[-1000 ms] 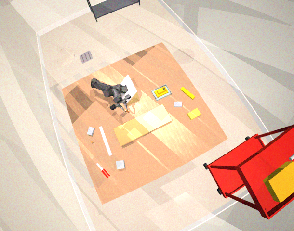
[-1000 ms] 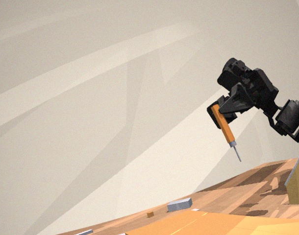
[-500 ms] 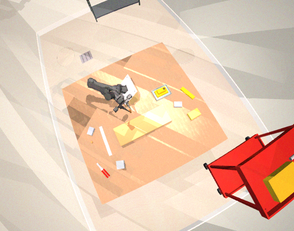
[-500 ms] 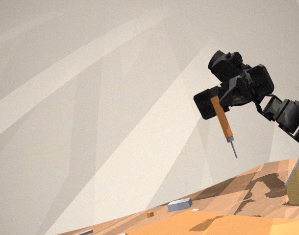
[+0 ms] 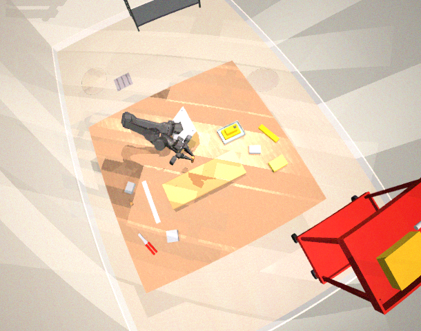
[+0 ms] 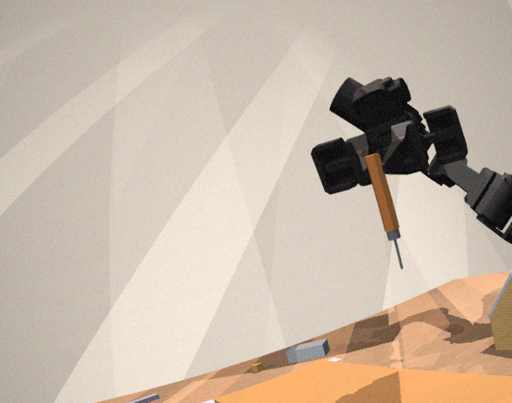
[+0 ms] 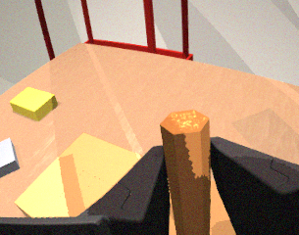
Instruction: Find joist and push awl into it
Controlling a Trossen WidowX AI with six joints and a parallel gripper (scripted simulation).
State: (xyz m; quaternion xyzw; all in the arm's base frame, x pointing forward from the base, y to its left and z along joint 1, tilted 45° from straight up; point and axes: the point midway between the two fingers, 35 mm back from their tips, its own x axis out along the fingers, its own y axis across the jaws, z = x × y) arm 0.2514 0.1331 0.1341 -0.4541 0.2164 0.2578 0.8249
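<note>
My gripper tip is now 1 cm past the awl, 1 cm to the left of it and 5 cm above it. From my gripper tip the other things lie so: yellow stud finder 19 cm behind, 32 cm to the left, 22 cm below; then metal ruler 7 cm ahead, 37 cm to the right, 27 cm below; then grey tray 18 cm behind, 30 cm to the left, 25 cm below.
</note>
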